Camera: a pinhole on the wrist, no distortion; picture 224 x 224 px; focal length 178.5 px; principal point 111.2 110.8 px. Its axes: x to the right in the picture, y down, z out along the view. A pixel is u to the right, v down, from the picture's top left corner.
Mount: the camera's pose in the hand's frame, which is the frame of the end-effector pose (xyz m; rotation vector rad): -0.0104 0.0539 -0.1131 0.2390 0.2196 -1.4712
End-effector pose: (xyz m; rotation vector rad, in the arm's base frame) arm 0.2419 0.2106 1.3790 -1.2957 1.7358 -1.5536
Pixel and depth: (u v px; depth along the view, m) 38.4 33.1 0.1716
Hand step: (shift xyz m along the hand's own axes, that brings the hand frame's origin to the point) -0.0909 0.0643 0.0695
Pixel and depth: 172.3 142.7 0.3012
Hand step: 0.0524 -0.1276 0.1464
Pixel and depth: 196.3 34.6 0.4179
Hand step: -0.1704 -0.2728 0.2243
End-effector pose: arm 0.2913 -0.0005 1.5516 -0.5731 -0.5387 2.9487
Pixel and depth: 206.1 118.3 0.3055
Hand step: 0.0168 -0.1888 0.1323
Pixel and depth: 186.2 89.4 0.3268
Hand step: -0.0372 -0.1755 0.1586
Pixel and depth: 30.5 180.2 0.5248
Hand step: 0.1723 0.1441 0.4629
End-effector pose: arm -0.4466 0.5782 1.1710 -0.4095 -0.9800 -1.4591
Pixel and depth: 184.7 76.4 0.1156
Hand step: -0.0284 -0.0270 -0.0169
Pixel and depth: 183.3 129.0 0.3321
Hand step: 0.0353 -0.1679 0.1665
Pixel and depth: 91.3 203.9 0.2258
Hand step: 0.1048 0.0220 0.1132
